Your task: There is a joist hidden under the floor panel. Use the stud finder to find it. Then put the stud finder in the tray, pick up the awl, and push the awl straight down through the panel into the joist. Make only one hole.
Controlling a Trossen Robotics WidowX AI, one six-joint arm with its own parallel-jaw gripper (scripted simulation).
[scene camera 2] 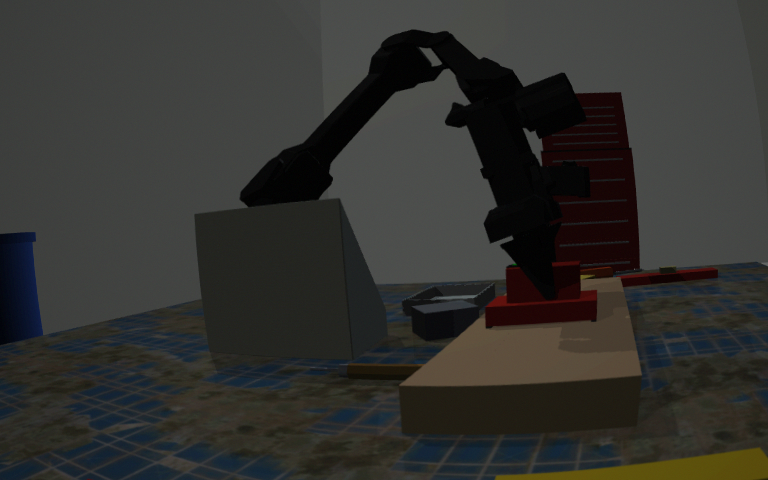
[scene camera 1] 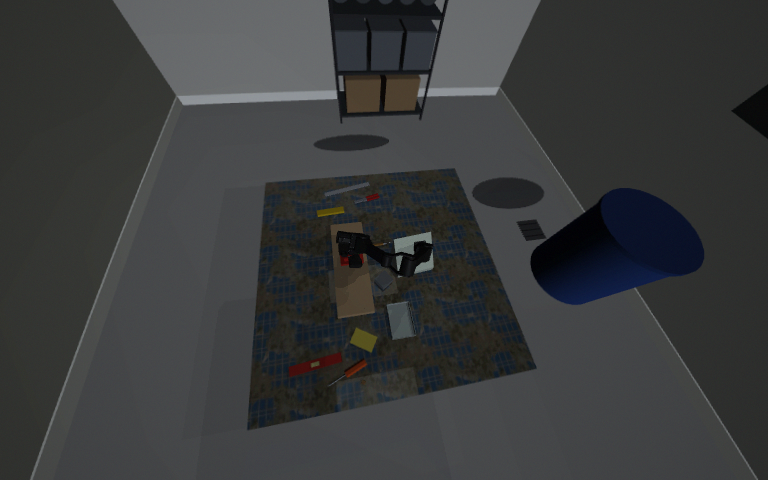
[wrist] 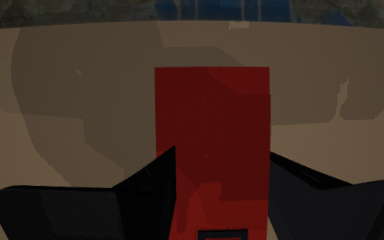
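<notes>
Wrist view: my gripper. Pictures also show a red stud finder, an awl.
</notes>
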